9 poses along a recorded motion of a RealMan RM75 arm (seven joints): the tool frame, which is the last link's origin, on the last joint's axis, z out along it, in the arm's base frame.
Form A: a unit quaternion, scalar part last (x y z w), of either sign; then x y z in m.
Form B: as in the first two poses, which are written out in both.
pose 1, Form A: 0.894 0.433 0.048 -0.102 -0.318 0.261 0.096
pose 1, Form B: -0.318 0.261 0.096 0.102 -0.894 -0.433 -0.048
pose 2, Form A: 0.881 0.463 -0.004 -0.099 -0.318 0.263 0.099
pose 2, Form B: -0.318 0.263 0.099 0.099 -0.881 -0.463 0.004
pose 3, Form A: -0.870 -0.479 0.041 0.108 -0.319 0.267 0.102
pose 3, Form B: -0.319 0.267 0.102 0.108 -0.870 -0.479 0.041
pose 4, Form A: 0.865 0.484 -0.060 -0.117 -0.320 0.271 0.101
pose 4, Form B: -0.320 0.271 0.101 0.117 -0.865 -0.484 0.060
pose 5, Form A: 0.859 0.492 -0.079 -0.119 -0.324 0.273 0.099
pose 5, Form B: -0.324 0.273 0.099 0.119 -0.859 -0.492 0.079
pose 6, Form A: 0.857 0.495 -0.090 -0.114 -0.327 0.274 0.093
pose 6, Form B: -0.327 0.274 0.093 0.114 -0.857 -0.495 0.090
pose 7, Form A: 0.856 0.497 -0.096 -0.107 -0.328 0.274 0.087
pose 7, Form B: -0.328 0.274 0.087 0.107 -0.856 -0.497 0.096
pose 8, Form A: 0.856 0.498 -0.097 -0.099 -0.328 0.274 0.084
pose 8, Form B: -0.328 0.274 0.084 0.099 -0.856 -0.498 0.097
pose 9, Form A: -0.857 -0.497 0.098 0.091 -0.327 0.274 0.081
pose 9, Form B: -0.327 0.274 0.081 0.091 -0.857 -0.497 0.098
